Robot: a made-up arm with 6 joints.
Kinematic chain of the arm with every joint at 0, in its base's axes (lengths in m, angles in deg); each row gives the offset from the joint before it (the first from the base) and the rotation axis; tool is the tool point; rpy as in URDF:
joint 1: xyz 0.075 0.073 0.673 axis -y
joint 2: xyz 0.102 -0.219 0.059 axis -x
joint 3: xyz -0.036 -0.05 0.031 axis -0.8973 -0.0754 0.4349
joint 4: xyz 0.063 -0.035 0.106 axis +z
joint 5: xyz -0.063 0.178 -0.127 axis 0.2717 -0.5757 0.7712
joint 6: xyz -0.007 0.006 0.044 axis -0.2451 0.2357 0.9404
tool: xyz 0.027 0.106 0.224 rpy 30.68 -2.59 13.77
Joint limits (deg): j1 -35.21..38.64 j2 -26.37..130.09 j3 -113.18..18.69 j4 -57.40..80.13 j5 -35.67..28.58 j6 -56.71..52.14
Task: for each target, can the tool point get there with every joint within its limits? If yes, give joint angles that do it. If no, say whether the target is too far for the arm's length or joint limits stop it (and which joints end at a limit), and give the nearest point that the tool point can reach.
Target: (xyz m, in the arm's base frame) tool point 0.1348 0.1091 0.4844
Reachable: yes | joints -9.05 115.82 -13.42 -5.22 14.24 -20.59
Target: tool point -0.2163 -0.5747 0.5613
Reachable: no: joint limits stop it (at a limit: joint 1, joint 2, joint 4, joint 6) | nearest point -0.1339 -0.4704 0.6180 | short by 0.144 m
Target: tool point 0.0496 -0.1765 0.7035
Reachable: no: joint limits stop it (at a limit: joint 1, joint 2, joint 3, joint 5) | nearest point -0.1123 -0.1211 0.6004 | short by 0.200 m
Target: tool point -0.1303 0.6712 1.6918
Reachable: no: too far | nearest point 0.0689 0.1367 1.1396 | short by 0.794 m
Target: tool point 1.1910 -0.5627 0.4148
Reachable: no: too far | nearest point 0.5851 -0.3454 0.6040 | short by 0.671 m
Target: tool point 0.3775 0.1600 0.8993
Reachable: yes | joints -17.35 100.90 -81.51 -33.34 12.85 -10.07
